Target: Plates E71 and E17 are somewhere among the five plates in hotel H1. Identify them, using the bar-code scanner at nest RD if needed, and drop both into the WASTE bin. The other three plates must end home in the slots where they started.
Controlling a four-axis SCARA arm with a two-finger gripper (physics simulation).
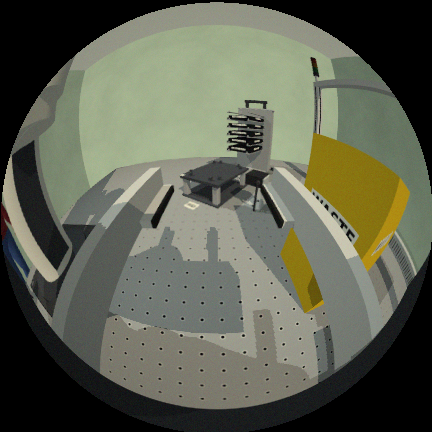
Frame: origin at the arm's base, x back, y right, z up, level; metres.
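Where they show: gripper, fingertip midpoint: [216,176]; arm's base at its link origin: [59,263].
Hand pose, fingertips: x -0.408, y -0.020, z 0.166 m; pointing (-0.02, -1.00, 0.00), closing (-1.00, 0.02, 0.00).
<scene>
Each offset is from my fingertips to the top centre of the thing. "spot": to the spot under its first point. Level surfaces: height alone.
My gripper [216,176] is shut to its narrow stance, with nothing between its two grey fingers, which still stand apart. The yellow WASTE bin @(dz +0.046, dx -0.195, dy +0.004 m) [357,187] stands at the right, partly hidden behind the right finger; a lower yellow part shows on the finger's inner side. A hotel rack [267,145] with several dark shelf levels stands at the back, right of centre; its label is not readable, and I cannot tell which levels hold plates. A dark raised platform on posts @(spot: dz -0.094, dx -0.005, dy -0.279 m) [216,171] stands in front of it, beside a small black box on a thin post @(dz -0.071, dx -0.097, dy -0.210 m) [256,176], possibly the scanner.
A small white label @(spot: dz -0.153, dx +0.057, dy -0.205 m) [191,205] lies before the platform on the perforated deck @(dz -0.153 m) [202,370]. A signal light pole [317,107] stands at the back right. A pale, dark-faced body [37,210] fills the left edge, with a bit of red and blue beside it. Shadows cross the deck.
</scene>
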